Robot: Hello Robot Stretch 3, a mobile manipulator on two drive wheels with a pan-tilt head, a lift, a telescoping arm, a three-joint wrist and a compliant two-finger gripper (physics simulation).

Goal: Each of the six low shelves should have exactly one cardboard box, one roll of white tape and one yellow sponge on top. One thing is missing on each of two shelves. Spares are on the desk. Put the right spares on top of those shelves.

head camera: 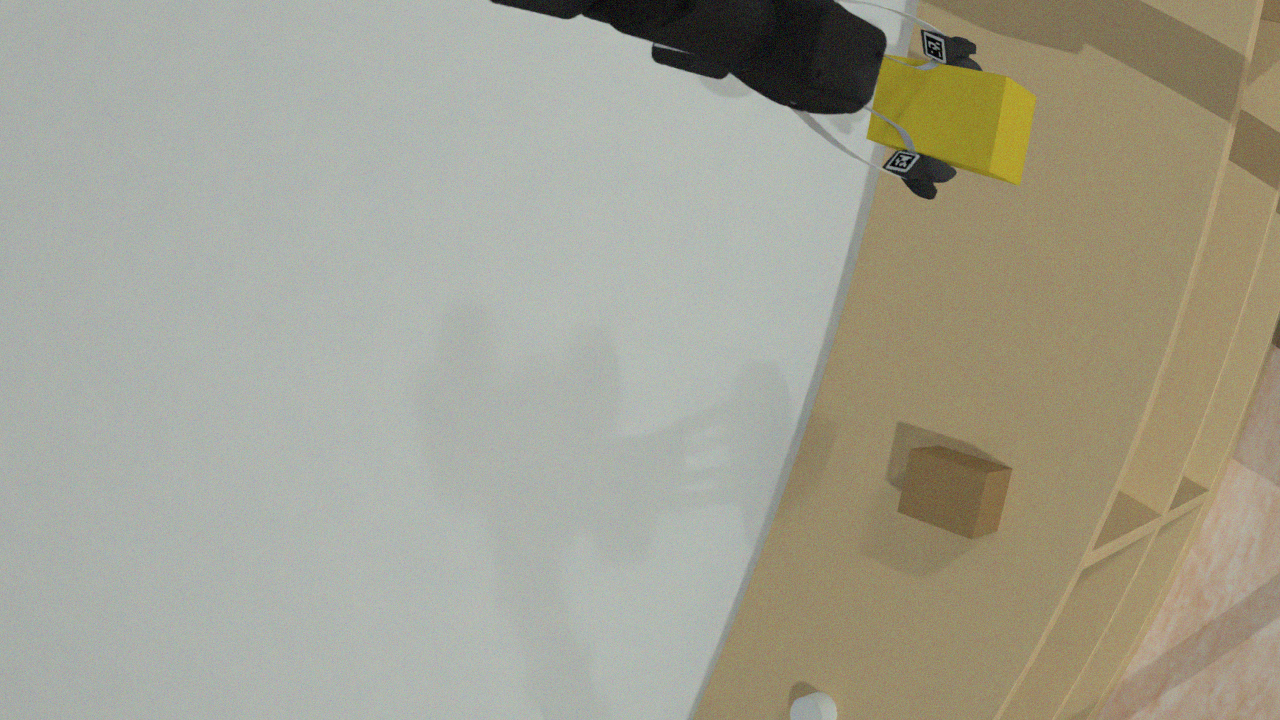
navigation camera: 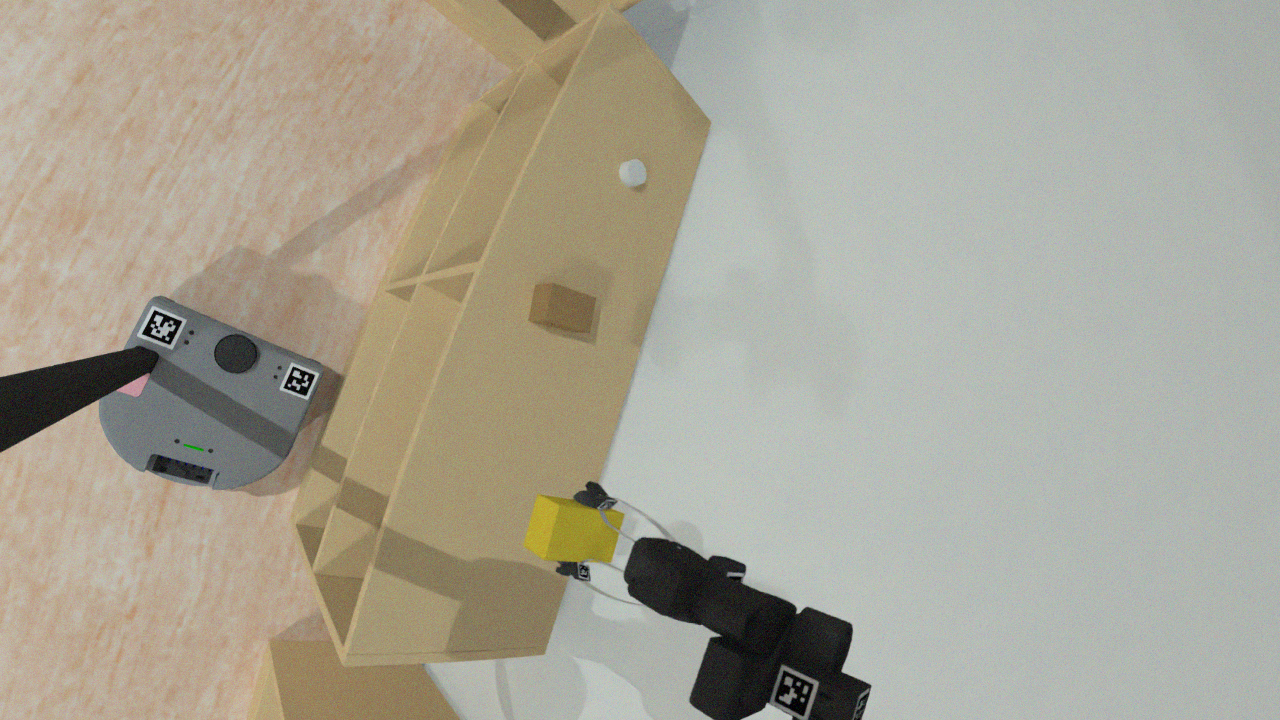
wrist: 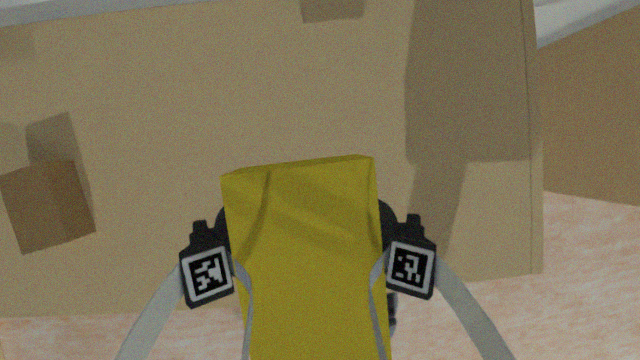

Path:
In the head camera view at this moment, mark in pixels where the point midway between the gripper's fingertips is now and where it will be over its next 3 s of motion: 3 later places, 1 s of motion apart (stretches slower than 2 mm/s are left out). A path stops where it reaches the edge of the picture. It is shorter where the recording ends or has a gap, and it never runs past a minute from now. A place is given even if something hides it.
My gripper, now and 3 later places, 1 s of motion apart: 955,122; 998,144; 1056,176; 1074,183

